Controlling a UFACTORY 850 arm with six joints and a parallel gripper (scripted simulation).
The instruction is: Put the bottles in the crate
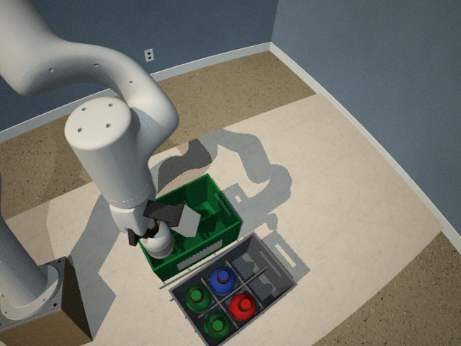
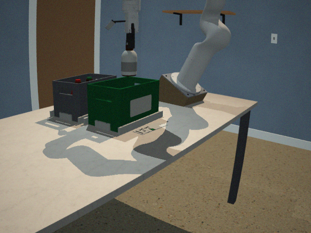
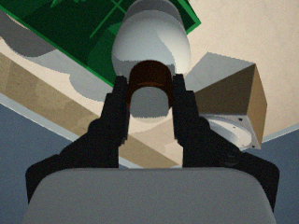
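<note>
Now: hand 70 mm above the whitish bottle. The rest, counted from my hand: green crate 80 mm ahead, 60 mm to the left, 250 mm below; then blue bottle 130 mm ahead, 130 mm to the right, 250 mm below; then green bottle 40 mm ahead, 150 mm to the right, 250 mm below.
</note>
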